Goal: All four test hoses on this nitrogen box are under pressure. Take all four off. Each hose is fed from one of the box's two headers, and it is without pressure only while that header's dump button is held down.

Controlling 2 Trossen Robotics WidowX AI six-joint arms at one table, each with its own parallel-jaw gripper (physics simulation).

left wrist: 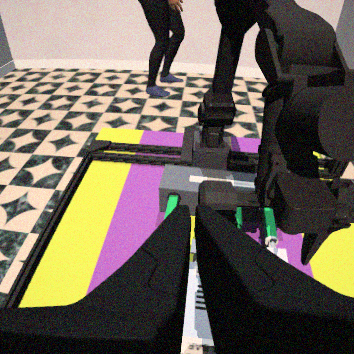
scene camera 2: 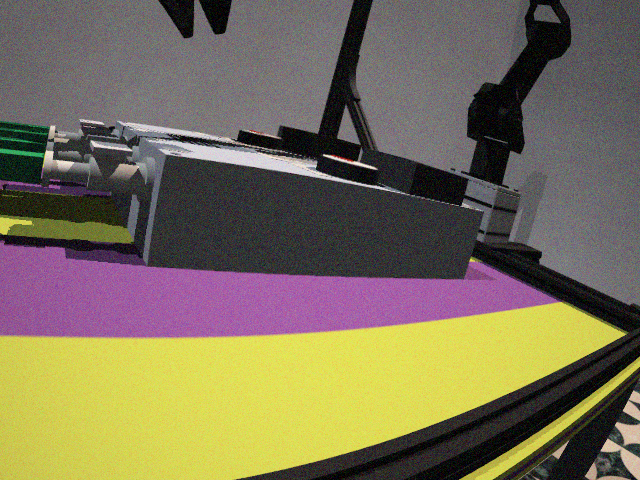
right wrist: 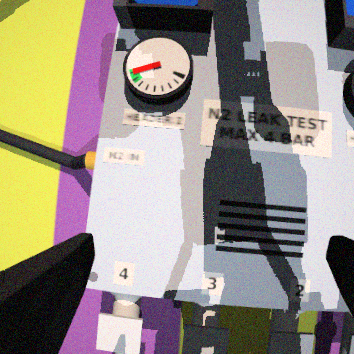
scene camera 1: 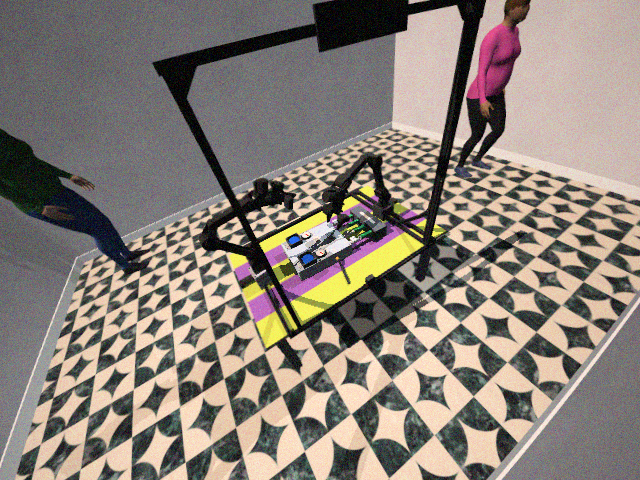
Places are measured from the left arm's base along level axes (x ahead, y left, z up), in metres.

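Where they show: left gripper, fingertip midpoint: [left wrist: 190, 216] [scene camera 1: 295, 194]; right gripper, fingertip midpoint: [scene camera 2: 202, 36] [right wrist: 212, 246] [scene camera 1: 332, 226]; left arm's base, link origin: [scene camera 2: 485, 181] [scene camera 1: 258, 268]; right arm's base, link origin: [left wrist: 211, 140] [scene camera 1: 383, 204].
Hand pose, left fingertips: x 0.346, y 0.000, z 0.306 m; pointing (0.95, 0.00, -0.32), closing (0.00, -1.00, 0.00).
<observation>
Things, the pixels of their top centre, and the offset from my left fingertips. "*": a spot on its surface instead.
- header 2 gauge, surface spot: [right wrist: 159, 65] * 0.016 m back, 0.142 m right, 0.322 m down
- connector 4, surface spot: [right wrist: 119, 331] * 0.196 m ahead, 0.186 m right, 0.341 m down
- connector 3, surface spot: [right wrist: 206, 341] * 0.206 m ahead, 0.117 m right, 0.341 m down
- connector 2, surface spot: [right wrist: 291, 341] * 0.212 m ahead, 0.048 m right, 0.341 m down
- grey block, surface spot: [left wrist: 175, 186] * 0.376 m ahead, 0.005 m right, 0.338 m down
- black supply hose, surface spot: [right wrist: 40, 148] * 0.024 m ahead, 0.288 m right, 0.404 m down
The white and grey nitrogen box [scene camera 1: 321, 267] [scene camera 2: 310, 222] [right wrist: 135, 200] lies mid-table. Its blue dump buttons [scene camera 1: 294, 239] [scene camera 1: 308, 258] are uncovered. The header 2 gauge [right wrist: 159, 65] has its red needle by the green mark. Green hoses [scene camera 2: 23, 160] [left wrist: 270, 222] run from the numbered ports; connector 4 [right wrist: 119, 331], connector 3 [right wrist: 206, 341] and connector 2 [right wrist: 291, 341] are at their ports. Port 1 is outside the right wrist view. My left gripper [scene camera 1: 288, 206] [left wrist: 190, 216] is shut, empty, above the box's button end. My right gripper [scene camera 2: 203, 35] [right wrist: 212, 246] is open above the port end.
A grey block [left wrist: 175, 186] stands at the hoses' far ends. A black supply hose [right wrist: 40, 148] enters the box's side at N2 IN. The black overhead frame [scene camera 1: 237, 32] spans the striped table. The right arm's forearm and wrist hang over the hoses. Two people stand beyond the table.
</observation>
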